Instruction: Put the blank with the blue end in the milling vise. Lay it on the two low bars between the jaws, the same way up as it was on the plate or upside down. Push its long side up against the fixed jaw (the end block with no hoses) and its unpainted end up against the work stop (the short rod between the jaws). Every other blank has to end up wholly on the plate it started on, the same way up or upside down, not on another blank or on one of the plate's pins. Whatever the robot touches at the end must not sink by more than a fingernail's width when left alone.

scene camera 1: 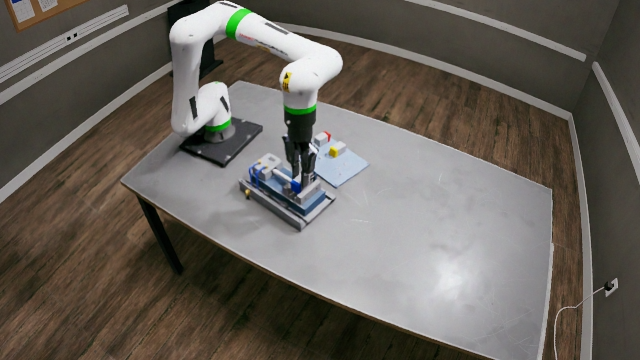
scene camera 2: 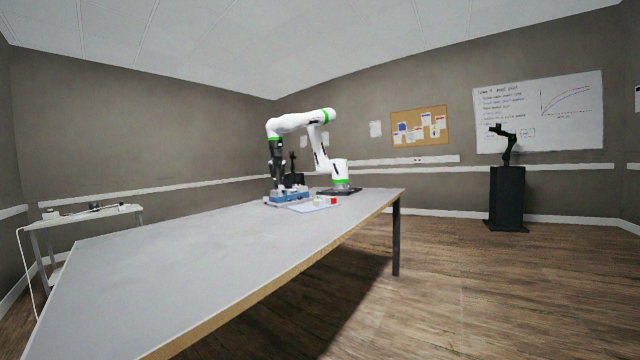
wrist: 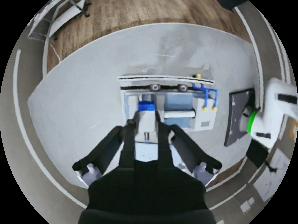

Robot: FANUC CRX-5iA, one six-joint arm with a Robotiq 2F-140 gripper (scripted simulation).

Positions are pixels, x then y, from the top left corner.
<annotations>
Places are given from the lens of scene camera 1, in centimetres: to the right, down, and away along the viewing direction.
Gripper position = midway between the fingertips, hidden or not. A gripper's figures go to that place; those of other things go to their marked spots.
my gripper (scene camera 1: 300, 182): -6, 1, 126
light blue plate (scene camera 1: 354, 164): 13, -6, 148
</annotations>
